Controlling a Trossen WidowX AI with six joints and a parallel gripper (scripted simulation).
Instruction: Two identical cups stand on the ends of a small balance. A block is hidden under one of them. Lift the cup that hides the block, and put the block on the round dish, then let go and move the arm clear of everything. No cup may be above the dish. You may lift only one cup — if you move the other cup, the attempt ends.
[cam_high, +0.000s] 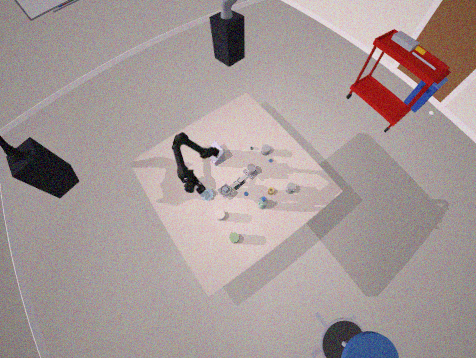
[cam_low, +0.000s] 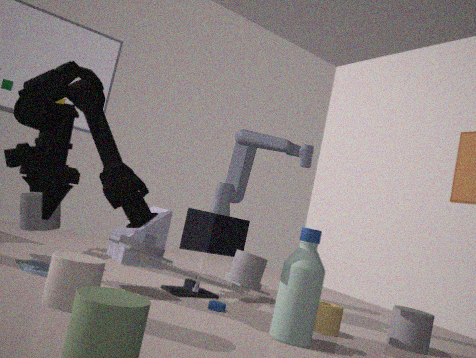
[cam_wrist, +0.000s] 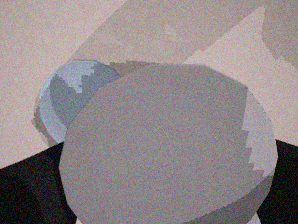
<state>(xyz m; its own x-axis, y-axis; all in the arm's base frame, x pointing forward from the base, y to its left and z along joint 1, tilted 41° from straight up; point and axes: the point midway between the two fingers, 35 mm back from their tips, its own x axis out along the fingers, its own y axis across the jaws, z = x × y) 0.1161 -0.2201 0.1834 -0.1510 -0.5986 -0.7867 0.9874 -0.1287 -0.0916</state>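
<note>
Now: the light blue round dish 70 mm ahead of my gripper tip, 20 mm to the left of it and 80 mm below it. Round my gripper tip: green cylinder 480 mm ahead, 50 mm to the right, 50 mm below; black balance 180 mm ahead, 250 mm to the left, 60 mm below; cream cylinder 290 mm ahead, 20 mm to the right, 50 mm below.
</note>
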